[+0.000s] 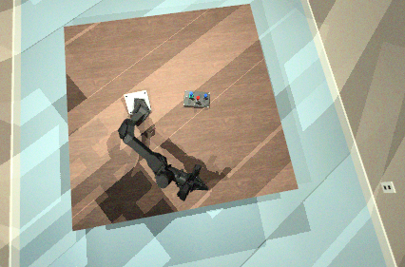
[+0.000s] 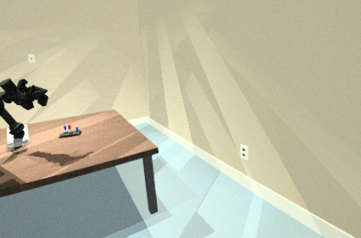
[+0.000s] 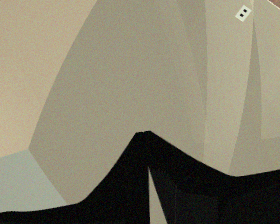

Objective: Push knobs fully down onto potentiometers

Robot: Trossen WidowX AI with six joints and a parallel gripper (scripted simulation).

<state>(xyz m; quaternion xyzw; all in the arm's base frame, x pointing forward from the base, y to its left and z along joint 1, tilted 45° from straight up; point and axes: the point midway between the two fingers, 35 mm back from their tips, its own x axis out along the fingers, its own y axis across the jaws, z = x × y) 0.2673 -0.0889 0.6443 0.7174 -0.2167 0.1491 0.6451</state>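
The blue knob lies 5 cm behind my gripper tip, 58 cm to the left of it and 37 cm below it. Also, from my gripper tip: red knob (1 cm behind, 55 cm to the left, 36 cm below).
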